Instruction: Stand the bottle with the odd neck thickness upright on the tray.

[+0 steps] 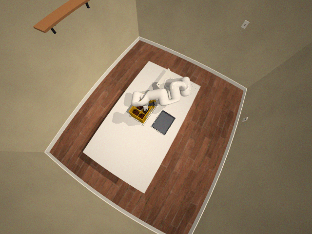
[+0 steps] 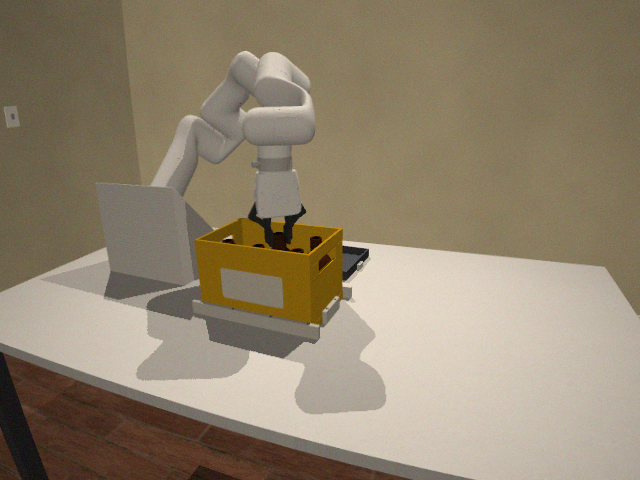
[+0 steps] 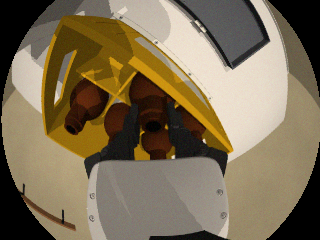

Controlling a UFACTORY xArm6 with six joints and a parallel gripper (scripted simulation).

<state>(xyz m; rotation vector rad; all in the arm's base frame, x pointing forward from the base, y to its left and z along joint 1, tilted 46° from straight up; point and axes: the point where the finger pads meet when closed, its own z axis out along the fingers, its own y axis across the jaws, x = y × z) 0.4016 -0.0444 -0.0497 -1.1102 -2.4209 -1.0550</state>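
My gripper is now 4 cm to the left of the yellow crate and 7 cm above it. Round my hand: dark grey tray (25 cm to the left, 15 cm below); glass bottle (9 cm ahead, 9 cm to the right, 7 cm below).
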